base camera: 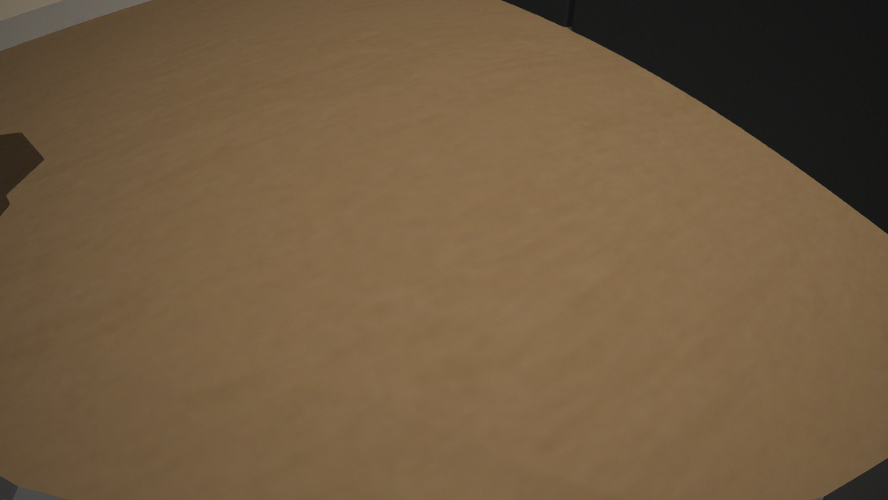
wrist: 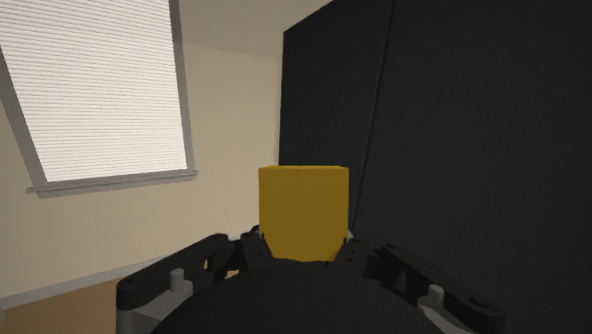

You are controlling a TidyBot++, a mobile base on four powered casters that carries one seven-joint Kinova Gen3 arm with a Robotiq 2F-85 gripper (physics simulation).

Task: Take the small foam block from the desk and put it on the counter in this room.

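Frame: origin at the arm's base, x left, y back, z up, level; metres.
Seen in the pictures: gripper, between the fingertips: [wrist: 303, 232].
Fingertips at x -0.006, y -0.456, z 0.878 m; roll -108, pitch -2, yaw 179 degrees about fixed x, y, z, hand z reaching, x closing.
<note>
Offsets run from my fingertips to a thing's top centre. "pt": to the spot under its first point. Level surfaces: height alone.
The small foam block {dy +0.010, dx +0.001, dz +0.068 m} [wrist: 304, 212] is yellow and stands upright between the fingers in the middle of the wrist view. My gripper [wrist: 303, 232] is shut on it, one finger against each side; the block's lower end is partly hidden by the fingers and the gripper body. The gripper does not show in the base camera view. The desk and the counter do not show in either view.
A tall dark panel [base camera: 776, 74] [wrist: 475, 125] stands on the right, with a narrow vertical seam. A beige wall [wrist: 230, 125] with a blind-covered window {pt dy -1.001, dx +1.235, dz +0.100 m} [wrist: 105, 95] is on the left. The brown floor {dz -1.275 m} [base camera: 434, 248] shows a dark shadow at its left edge.
</note>
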